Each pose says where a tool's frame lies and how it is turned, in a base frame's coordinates. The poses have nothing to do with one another.
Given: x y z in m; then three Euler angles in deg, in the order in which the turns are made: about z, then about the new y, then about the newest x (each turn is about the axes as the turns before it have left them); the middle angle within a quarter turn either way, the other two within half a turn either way.
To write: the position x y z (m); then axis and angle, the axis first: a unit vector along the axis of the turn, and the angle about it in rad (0 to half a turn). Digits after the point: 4 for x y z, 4 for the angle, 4 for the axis.
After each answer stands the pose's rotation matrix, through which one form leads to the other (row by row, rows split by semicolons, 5 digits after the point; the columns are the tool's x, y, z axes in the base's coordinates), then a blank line. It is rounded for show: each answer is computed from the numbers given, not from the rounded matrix.
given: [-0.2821 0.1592 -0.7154 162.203 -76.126 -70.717]
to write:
[-0.2821 0.1592 -0.7154 0.4778 -0.5918 0.6492 2.2040]
-0.22831 -0.97344 0.01676; 0.07329 -0.03435 -0.99672; 0.97083 -0.22634 0.07919

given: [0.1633 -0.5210 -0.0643 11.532 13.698 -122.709]
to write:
[0.1633 -0.5210 -0.0643 -0.9846 -0.0346 0.1714 2.1787]
0.95194 -0.08720 -0.29359; 0.19423 -0.56930 0.79886; -0.23680 -0.81749 -0.52500

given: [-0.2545 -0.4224 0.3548 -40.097 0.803 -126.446]
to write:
[-0.2545 -0.4224 0.3548 -0.9255 0.3414 -0.1642 2.2629]
0.76488 -0.39125 0.51174; -0.64402 -0.44717 0.62071; -0.01401 -0.80434 -0.59401

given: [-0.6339 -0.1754 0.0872 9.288 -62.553 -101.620]
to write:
[-0.6339 -0.1754 0.0872 -0.7718 -0.4636 -0.4352 1.9265]
0.45488 0.89036 0.01831; 0.07439 -0.05848 0.99551; 0.88744 -0.45148 -0.09284

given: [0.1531 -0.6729 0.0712 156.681 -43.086 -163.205]
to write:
[0.1531 -0.6729 0.0712 -0.1445 -0.9874 0.0645 2.3550]
-0.67067 0.19771 -0.71492; 0.28910 0.95728 -0.00648; 0.68310 -0.21103 -0.69918

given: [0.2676 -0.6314 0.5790 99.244 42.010 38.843]
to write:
[0.2676 -0.6314 0.5790 -0.0752 0.6071 0.7911 1.6969]
-0.11936 -0.83618 0.53531; 0.73338 0.28918 0.61525; -0.66926 0.46602 0.57872

